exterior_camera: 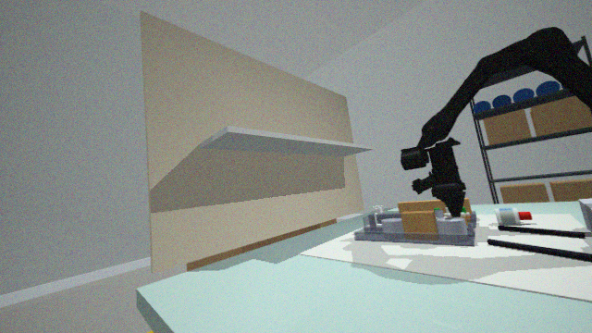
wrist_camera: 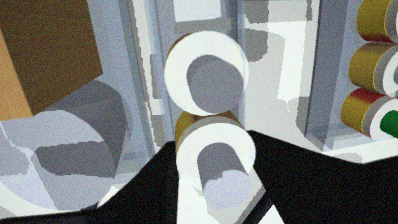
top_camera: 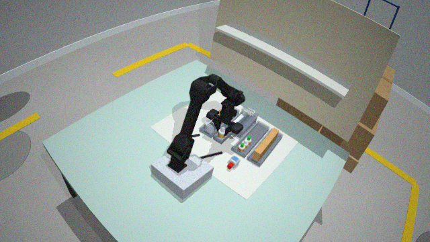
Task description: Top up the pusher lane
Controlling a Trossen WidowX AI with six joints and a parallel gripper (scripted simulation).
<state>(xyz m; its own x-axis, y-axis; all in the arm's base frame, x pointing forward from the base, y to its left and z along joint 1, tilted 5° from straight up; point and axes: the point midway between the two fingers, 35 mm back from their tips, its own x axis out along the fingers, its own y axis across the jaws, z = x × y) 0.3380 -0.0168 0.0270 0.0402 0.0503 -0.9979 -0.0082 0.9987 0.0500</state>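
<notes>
Right now the pusher plate is 15 cm ahead of my gripper tip, 3 cm to the right of it and 1 cm above it. Also, from my gripper tip: shelf 50 cm ahead, 33 cm above, 5 cm to the right.
</notes>
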